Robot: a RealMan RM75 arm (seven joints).
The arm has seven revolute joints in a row. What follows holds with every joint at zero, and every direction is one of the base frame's.
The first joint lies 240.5 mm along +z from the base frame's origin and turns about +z.
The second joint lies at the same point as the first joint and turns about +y.
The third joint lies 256 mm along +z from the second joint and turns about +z.
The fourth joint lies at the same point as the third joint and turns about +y.
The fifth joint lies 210 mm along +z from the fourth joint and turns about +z.
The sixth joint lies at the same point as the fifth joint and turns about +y.
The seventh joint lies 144 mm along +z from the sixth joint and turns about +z.
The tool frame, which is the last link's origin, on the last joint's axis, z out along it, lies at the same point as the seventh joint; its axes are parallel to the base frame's.
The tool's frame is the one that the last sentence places.
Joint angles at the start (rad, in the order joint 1, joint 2, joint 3, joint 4, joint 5, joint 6, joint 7):
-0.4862, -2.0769, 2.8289, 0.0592, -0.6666, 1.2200, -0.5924
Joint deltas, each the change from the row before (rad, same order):
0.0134, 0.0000, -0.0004, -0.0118, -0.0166, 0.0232, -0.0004
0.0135, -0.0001, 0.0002, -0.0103, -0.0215, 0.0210, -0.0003
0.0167, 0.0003, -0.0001, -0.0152, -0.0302, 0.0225, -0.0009
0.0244, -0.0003, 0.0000, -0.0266, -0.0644, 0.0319, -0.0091
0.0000, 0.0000, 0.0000, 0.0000, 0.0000, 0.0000, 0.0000
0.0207, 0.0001, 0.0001, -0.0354, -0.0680, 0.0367, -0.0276
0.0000, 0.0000, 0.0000, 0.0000, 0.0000, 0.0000, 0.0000
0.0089, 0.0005, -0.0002, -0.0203, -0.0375, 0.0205, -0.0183
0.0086, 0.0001, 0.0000, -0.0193, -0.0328, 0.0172, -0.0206
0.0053, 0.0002, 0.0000, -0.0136, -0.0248, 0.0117, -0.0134
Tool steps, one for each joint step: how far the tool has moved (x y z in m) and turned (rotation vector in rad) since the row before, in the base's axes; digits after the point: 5 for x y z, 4 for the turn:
-0.00384, -0.00268, 0.00459, 0.0192, -0.0124, 0.0092
-0.00385, -0.00244, 0.00471, 0.0221, -0.0134, 0.0123
-0.00597, -0.00265, 0.00671, 0.0312, -0.0126, 0.0200
-0.01010, -0.00273, 0.01259, 0.0608, -0.0257, 0.0435
0.00000, 0.00000, 0.00000, 0.0000, 0.0000, 0.0000
-0.01040, -0.00221, 0.01535, 0.0632, -0.0331, 0.0452
0.00000, 0.00000, 0.00000, 0.0000, 0.0000, 0.0000
-0.00515, -0.00079, 0.00907, 0.0356, -0.0187, 0.0216
-0.00492, -0.00129, 0.00813, 0.0302, -0.0182, 0.0210
-0.00333, -0.00069, 0.00605, 0.0233, -0.0117, 0.0138

